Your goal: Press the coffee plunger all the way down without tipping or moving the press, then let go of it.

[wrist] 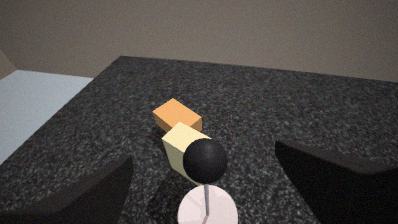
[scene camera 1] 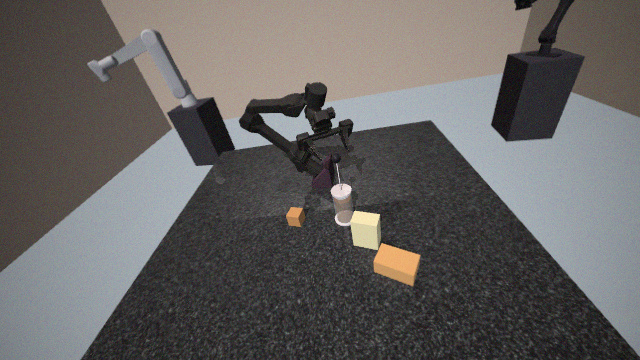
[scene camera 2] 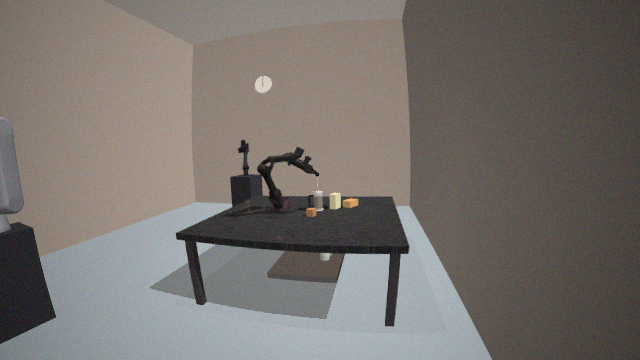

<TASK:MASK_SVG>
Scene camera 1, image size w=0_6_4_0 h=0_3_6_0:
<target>my gripper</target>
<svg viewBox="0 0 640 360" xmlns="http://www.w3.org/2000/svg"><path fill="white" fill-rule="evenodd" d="M333 107L315 112L309 118L309 123L315 134L309 135L308 132L296 136L299 151L307 151L322 161L321 155L313 141L339 133L341 141L349 152L348 137L352 134L353 122L351 119L340 121L338 127L332 129L331 119L335 118L336 115Z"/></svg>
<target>coffee press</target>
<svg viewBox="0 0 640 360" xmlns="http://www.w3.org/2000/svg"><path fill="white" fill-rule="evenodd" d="M333 154L331 160L333 163L336 163L339 184L331 186L331 195L336 214L335 222L340 226L350 226L350 221L354 214L352 189L349 185L340 183L337 163L340 162L341 157L339 154Z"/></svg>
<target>pale yellow block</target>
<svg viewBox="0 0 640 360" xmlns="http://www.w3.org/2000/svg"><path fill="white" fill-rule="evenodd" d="M354 211L350 221L353 245L378 250L381 241L380 214Z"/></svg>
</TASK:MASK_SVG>
